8 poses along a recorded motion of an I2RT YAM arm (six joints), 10 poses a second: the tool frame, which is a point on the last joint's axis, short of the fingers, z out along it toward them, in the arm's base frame.
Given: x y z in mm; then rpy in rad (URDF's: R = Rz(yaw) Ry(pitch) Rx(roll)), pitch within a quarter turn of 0, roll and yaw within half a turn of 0.
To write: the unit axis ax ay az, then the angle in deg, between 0 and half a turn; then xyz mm. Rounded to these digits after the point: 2 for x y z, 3 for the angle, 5 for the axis.
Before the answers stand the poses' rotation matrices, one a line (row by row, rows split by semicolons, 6 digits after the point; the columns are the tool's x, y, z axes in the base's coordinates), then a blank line. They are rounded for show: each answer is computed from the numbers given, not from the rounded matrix.
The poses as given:
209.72, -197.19, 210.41, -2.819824, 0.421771, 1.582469
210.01, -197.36, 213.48, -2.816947, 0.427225, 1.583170
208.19, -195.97, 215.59, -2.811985, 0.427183, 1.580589
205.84, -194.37, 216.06, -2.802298, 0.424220, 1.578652
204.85, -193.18, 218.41, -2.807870, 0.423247, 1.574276
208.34, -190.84, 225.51, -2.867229, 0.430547, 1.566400
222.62, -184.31, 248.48, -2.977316, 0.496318, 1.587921
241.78, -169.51, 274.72, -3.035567, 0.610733, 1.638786
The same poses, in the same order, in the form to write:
-0.010650 0.950124 -0.311690; 0.912303 -0.118381 -0.392032; -0.409377 -0.288531 -0.865541
-0.011261 0.949327 -0.314089; 0.910049 -0.120428 -0.396620; -0.414347 -0.290303 -0.862578
-0.008913 0.947437 -0.319818; 0.910093 -0.124828 -0.395157; -0.414309 -0.294586 -0.861143
-0.007159 0.944037 -0.329763; 0.911332 -0.129581 -0.390747; -0.411610 -0.303321 -0.859403
-0.003173 0.945292 -0.326210; 0.911755 -0.131249 -0.389201; -0.410723 -0.298658 -0.861458
0.003995 0.962091 -0.272698; 0.908729 -0.117310 -0.400562; -0.417368 -0.246208 -0.874749
-0.015058 0.987726 -0.155470; 0.879213 -0.060971 -0.472512; -0.476191 -0.143806 -0.867503
-0.055656 0.996210 -0.066842; 0.817335 0.007008 -0.576120; -0.573468 -0.086697 -0.814628

0.70284, 0.66336, -0.25683, 175.777, 209.72, -197.19, 210.41
0.70260, 0.66256, -0.25957, 175.661, 210.01, -197.36, 213.48
0.70349, 0.66096, -0.26122, 175.901, 208.19, -195.97, 215.59
0.70423, 0.65929, -0.26344, 176.441, 205.84, -194.37, 216.06
0.70562, 0.65863, -0.26136, 176.321, 204.85, -193.18, 218.41
0.70747, 0.66308, -0.24458, 173.737, 208.34, -190.84, 225.51
0.69657, 0.67965, -0.22995, 166.353, 222.62, -184.31, 248.48
0.67342, 0.69709, -0.24612, 158.692, 241.78, -169.51, 274.72

